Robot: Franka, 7 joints.
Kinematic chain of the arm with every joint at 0, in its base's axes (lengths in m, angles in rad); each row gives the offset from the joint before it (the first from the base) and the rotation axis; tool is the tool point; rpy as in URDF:
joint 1: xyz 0 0 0.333 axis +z
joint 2: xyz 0 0 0 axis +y
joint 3: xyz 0 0 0.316 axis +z
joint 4: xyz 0.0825 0 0 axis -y
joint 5: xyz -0.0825 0 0.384 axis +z
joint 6: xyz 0 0 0 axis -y
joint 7: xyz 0.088 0 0 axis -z
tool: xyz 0 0 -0.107 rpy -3.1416 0 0
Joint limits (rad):
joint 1: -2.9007..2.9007
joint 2: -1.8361..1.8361
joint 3: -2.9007..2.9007
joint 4: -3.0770..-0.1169
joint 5: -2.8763..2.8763
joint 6: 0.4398..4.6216
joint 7: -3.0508..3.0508
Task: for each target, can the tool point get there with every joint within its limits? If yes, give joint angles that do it. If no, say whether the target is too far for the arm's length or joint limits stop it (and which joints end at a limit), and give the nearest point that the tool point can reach.
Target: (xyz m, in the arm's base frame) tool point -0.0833 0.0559 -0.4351
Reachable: no: joint limits stop it (at a limit: joint 2) | nearest point -0.1076 0.0722 -0.3381 | short by 0.101 m
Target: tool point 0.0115 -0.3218 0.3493
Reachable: yes | joints 0.0045 -0.5199 -1.0993 -2.8528 1.3229 4.2386 0.1874
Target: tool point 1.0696 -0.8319 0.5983
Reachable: no: too far | nearest point 0.6646 -0.5169 0.4978 | short by 0.523 m
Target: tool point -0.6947 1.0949 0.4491
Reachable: no: too far | nearest point -0.4578 0.7215 0.4095 | short by 0.444 m
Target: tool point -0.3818 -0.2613 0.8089
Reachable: yes | joints -1.3030 1.0690 -2.4351 -1.7900 -1.0499 3.5872 1.6891
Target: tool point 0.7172 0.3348 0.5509
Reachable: yes | joints 0.5350 1.1689 -0.3651 -0.4978 0.2922 3.4777 0.4268
